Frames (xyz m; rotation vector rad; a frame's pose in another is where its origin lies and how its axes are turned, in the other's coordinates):
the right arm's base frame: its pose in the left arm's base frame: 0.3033 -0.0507 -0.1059 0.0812 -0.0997 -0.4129
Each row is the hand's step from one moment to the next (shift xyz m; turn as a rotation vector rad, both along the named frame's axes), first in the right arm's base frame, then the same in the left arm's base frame.
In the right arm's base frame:
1: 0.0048 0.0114 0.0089 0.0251 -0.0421 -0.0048
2: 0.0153 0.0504 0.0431 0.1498 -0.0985 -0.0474
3: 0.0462 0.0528 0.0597 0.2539 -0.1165 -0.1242
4: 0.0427 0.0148 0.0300 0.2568 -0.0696 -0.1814
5: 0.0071 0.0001 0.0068 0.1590 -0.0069 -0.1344
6: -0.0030 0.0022 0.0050 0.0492 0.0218 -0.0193
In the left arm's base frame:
1: 0.0079 0.0079 0.0103 0.0067 -0.0483 -0.0069
2: 0.0290 0.0373 0.0490 0.1028 -0.1477 -0.0448
3: 0.0563 0.0260 0.0681 0.1992 -0.2017 -0.1144
4: 0.0414 -0.0055 0.0346 0.2269 -0.1567 -0.1662
5: 0.0057 -0.0032 0.0073 0.1573 -0.0627 -0.1213
6: -0.0024 0.0029 0.0049 0.0556 0.0011 -0.0130

